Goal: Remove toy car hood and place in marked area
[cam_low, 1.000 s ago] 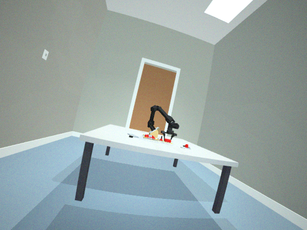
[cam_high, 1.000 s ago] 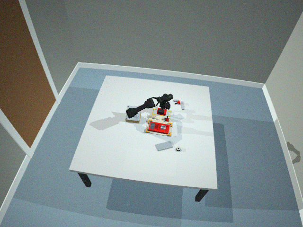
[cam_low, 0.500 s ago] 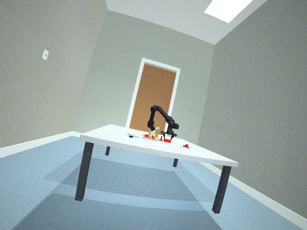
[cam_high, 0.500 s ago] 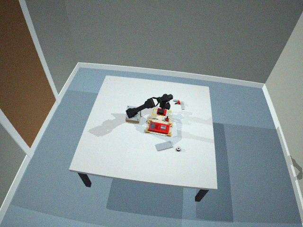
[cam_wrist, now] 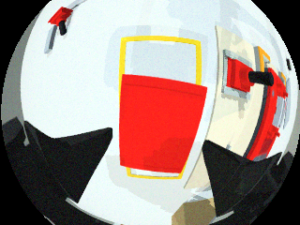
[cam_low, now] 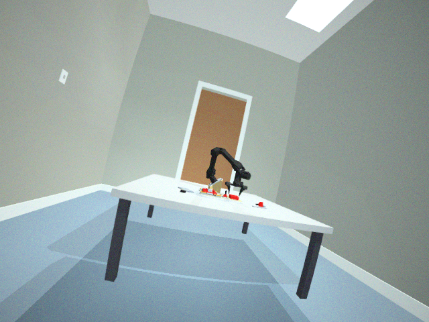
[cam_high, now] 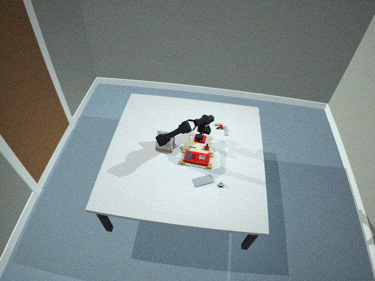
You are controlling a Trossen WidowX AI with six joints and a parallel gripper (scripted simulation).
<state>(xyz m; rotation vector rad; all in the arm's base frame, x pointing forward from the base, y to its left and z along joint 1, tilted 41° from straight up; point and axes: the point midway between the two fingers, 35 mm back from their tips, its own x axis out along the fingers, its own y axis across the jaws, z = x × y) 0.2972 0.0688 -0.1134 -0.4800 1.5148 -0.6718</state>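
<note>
Right now the red hood is 10 mm below my gripper tip. Round my gripper tip: wheel (430 mm to the right, 190 mm ahead, 20 mm below).
</note>
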